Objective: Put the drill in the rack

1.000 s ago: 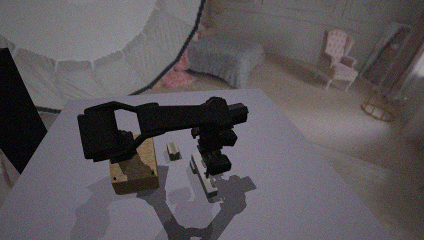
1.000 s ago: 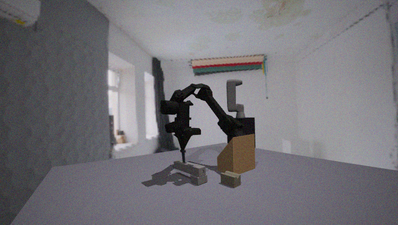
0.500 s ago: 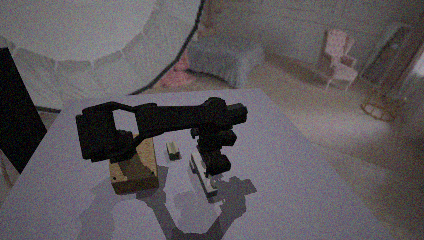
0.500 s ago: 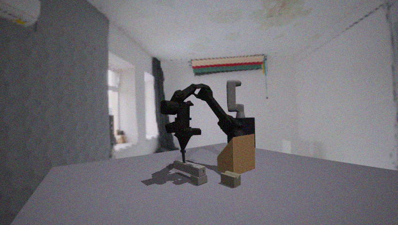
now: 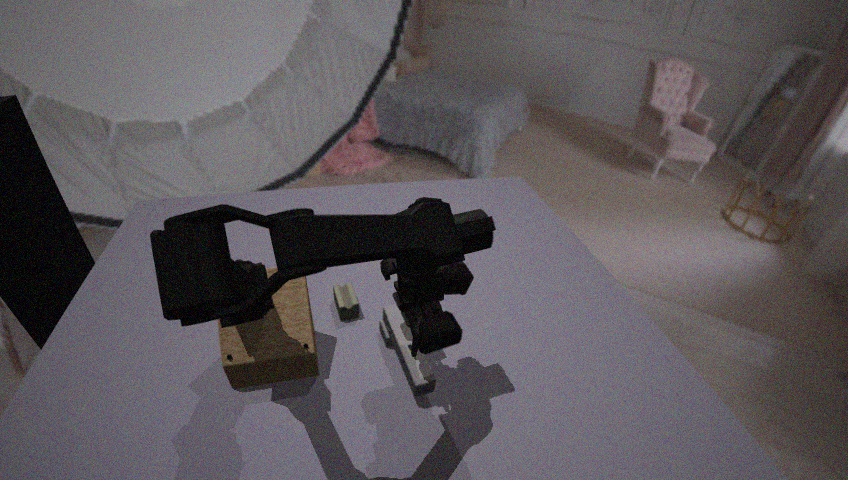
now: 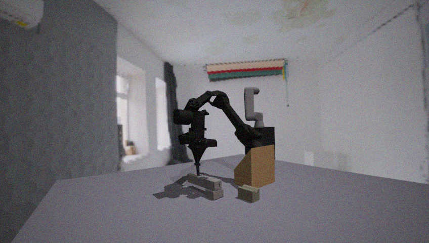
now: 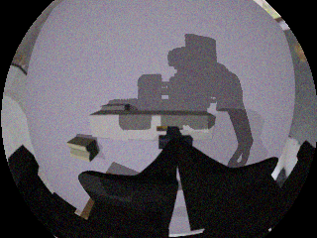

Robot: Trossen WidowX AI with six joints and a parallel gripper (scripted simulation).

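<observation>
Now: the key 30 mm below my gripper tip. The rest, counted from my gripper tip: rack (200 mm to the left, 100 mm below, 90 mm behind); then drill (70 mm below, 60 mm to the left, 10 mm behind).
</observation>
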